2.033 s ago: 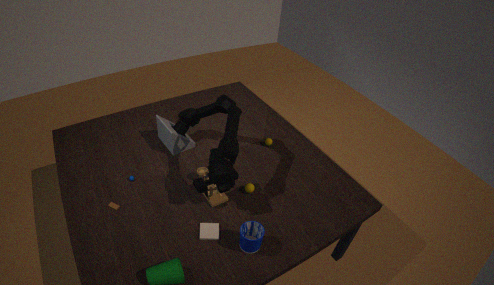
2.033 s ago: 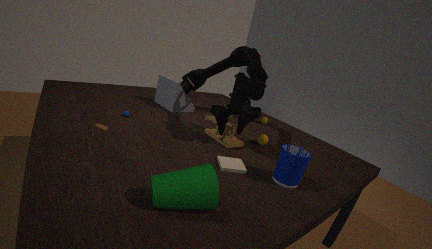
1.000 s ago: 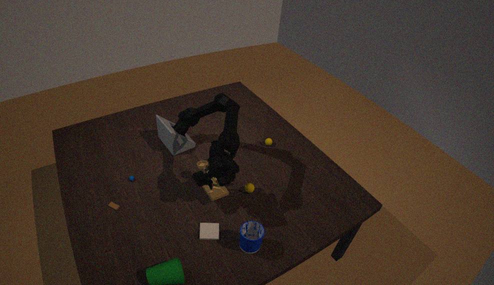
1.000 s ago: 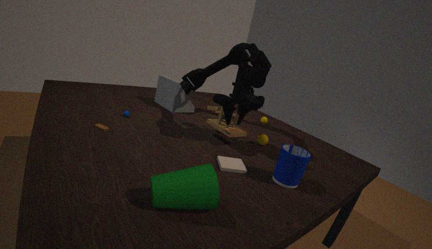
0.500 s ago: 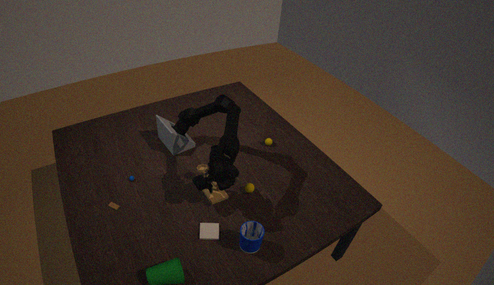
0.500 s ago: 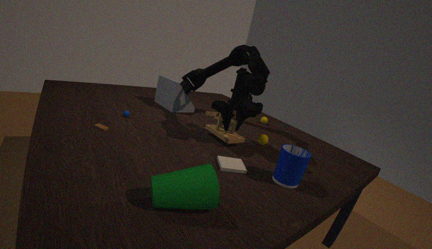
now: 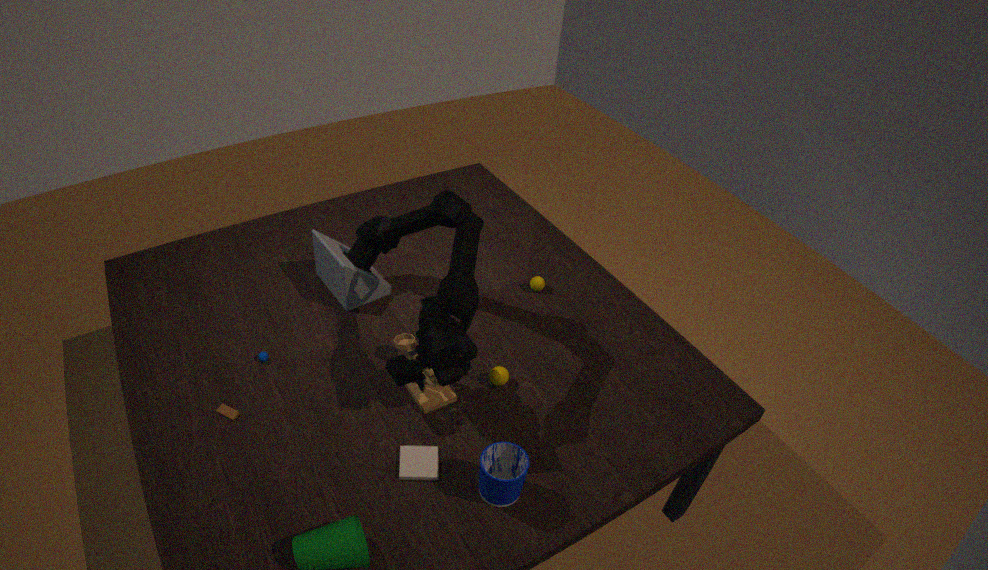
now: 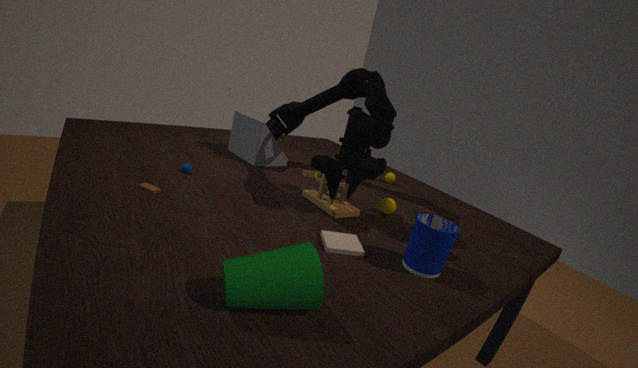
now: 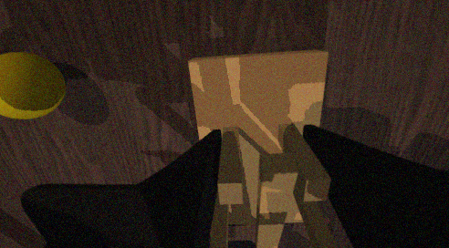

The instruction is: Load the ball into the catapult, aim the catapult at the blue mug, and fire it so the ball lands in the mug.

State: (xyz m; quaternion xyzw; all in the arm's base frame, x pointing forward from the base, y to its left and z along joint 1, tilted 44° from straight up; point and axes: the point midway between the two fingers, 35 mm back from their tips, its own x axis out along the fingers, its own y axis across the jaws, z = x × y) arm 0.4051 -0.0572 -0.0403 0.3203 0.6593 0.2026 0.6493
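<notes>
My gripper tip is now 18 cm past the dark ball, 17 cm to the right of it and 2 cm above it. Also, from my gripper tip: wooden catapult: 6 cm behind, 3 cm to the left, 2 cm above; white tile: 13 cm ahead, 13 cm to the right, 3 cm below; yellow ball: 6 cm ahead, 14 cm to the left, 1 cm below.
</notes>
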